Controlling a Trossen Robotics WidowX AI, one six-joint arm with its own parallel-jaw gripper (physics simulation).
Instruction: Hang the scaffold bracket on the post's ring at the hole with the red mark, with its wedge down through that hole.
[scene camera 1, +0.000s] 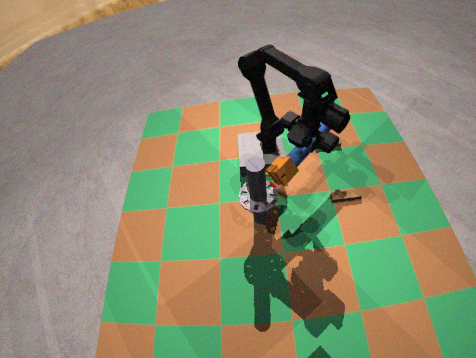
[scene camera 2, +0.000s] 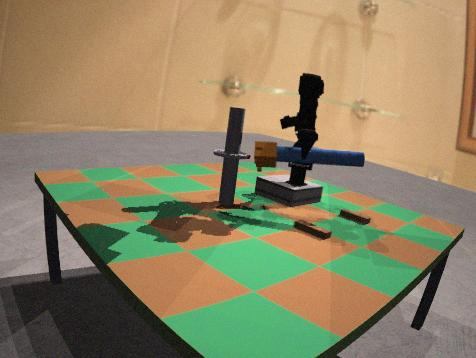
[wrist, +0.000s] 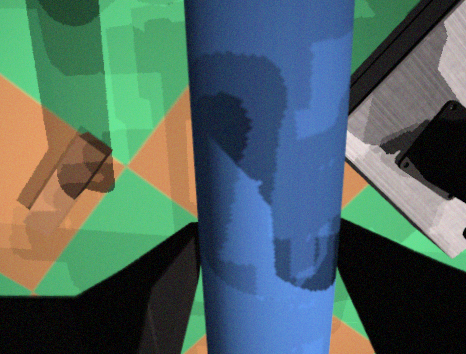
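The scaffold bracket is a blue tube (scene camera 1: 303, 153) (scene camera 2: 335, 157) (wrist: 260, 210) with an orange head (scene camera 1: 285, 170) (scene camera 2: 265, 153). A small wedge tip (scene camera 2: 259, 169) shows under the head. My gripper (scene camera 1: 314, 140) (scene camera 2: 303, 154) (wrist: 265, 230) is shut on the tube, which is held about level above the table. The dark grey post (scene camera 1: 257, 182) (scene camera 2: 230, 180) stands upright and carries a pale ring (scene camera 1: 243, 199) (scene camera 2: 218, 153) with holes. The ring's red mark (scene camera 1: 273, 185) (scene camera 2: 248, 156) faces the head. In scene camera 2 a small gap separates them, at about ring height. The wedge's lower end is hidden in scene camera 1.
The arm's grey base (scene camera 1: 247, 144) (scene camera 2: 280, 191) (wrist: 372, 130) stands behind the post, beside the tube. Two low brown blocks (scene camera 1: 345, 197) (scene camera 2: 312, 229) (scene camera 2: 355, 216) lie on the checkered table (scene camera 1: 190, 280) (scene camera 2: 250, 320). Shadows of the arm and post cross the table.
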